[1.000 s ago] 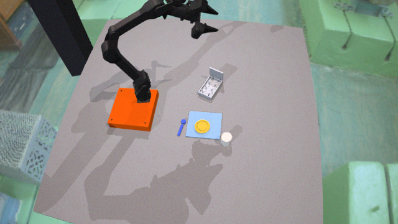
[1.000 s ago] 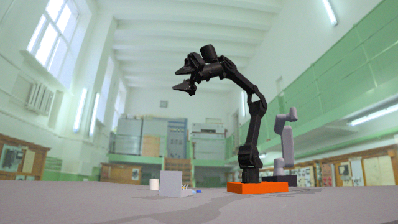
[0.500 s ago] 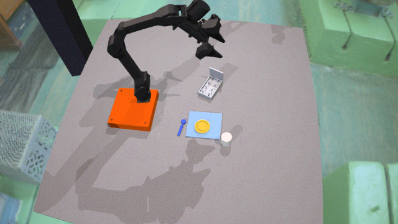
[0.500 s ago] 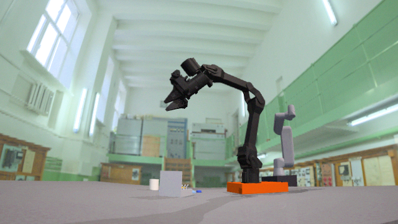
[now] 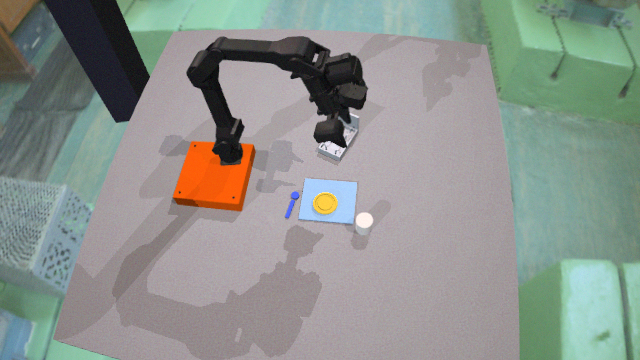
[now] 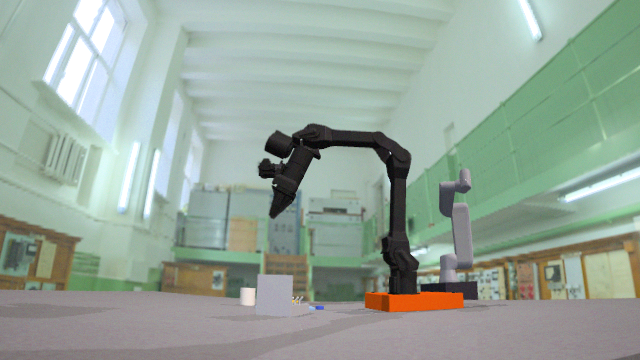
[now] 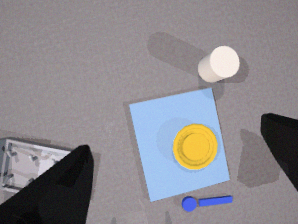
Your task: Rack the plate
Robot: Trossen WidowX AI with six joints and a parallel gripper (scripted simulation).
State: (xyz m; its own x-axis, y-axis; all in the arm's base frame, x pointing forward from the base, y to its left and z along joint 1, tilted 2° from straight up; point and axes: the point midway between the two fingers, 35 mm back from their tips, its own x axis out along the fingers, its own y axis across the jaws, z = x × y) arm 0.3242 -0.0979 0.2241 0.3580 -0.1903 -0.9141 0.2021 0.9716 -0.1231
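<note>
Now: gripper tip 6 cm past the yellow plate, 6 cm to the left of it and 22 cm above it. From my gripper tip the other things lie so: white cup (4 cm ahead, 14 cm to the right, 21 cm below); then grey dish rack (1 cm behind, 15 cm to the left, 21 cm below); then light blue mat (6 cm behind, 5 cm to the right, 24 cm below).
</note>
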